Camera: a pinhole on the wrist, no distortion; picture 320 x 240 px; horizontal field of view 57.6 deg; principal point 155.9 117.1 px. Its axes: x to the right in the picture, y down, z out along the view. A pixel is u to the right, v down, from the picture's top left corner.
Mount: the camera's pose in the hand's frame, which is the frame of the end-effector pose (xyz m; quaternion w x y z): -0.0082 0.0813 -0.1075 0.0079 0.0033 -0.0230 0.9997
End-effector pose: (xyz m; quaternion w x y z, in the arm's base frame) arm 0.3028 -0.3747 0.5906 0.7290 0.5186 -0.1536 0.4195
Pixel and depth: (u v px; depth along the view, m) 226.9 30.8 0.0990
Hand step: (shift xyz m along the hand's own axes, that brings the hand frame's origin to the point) -0.0313 0.1064 -0.0071
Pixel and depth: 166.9 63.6 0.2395
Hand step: -0.0151 0.1144 0.1338
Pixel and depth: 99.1 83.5 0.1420
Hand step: 0.0207 0.0907 0.0349
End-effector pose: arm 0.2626 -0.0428 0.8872 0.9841 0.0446 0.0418 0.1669
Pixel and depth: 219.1 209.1 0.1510
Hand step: -0.0408 0.0272 0.0414
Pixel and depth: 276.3 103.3 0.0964
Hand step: -0.0474 0.0821 -0.0107
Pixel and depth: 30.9 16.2 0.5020
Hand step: 0.2133 0.2286 0.4005
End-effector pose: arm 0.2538 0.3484 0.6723 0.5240 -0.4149 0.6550 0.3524
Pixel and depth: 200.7 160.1 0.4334
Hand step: -0.0732 -0.0016 0.3230
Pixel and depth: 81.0 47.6 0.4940
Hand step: 0.1239 0.1744 0.3905
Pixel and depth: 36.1 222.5 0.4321
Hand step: 0.1698 -0.0977 0.3157
